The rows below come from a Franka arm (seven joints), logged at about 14 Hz.
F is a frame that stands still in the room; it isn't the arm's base.
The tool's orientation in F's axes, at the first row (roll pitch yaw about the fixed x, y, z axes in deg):
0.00, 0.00, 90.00
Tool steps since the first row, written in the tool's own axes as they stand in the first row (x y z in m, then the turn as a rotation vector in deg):
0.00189, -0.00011, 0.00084, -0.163, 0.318, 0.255
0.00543, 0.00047, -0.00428, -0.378, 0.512, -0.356
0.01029, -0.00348, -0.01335, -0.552, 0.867, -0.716
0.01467, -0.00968, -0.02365, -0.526, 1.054, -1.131
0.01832, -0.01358, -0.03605, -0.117, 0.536, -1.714
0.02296, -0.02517, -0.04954, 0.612, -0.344, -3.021
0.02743, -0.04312, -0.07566, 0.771, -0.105, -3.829
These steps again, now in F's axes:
0.00011, 0.00189, 0.00084, -0.318, -0.163, 0.255
-0.00047, 0.00543, -0.00428, -0.512, -0.378, -0.356
0.00348, 0.01029, -0.01335, -0.867, -0.552, -0.716
0.00968, 0.01467, -0.02365, -1.054, -0.526, -1.131
0.01358, 0.01832, -0.03605, -0.536, -0.117, -1.714
0.02517, 0.02296, -0.04954, 0.344, 0.612, -3.021
0.04312, 0.02743, -0.07566, 0.105, 0.771, -3.829

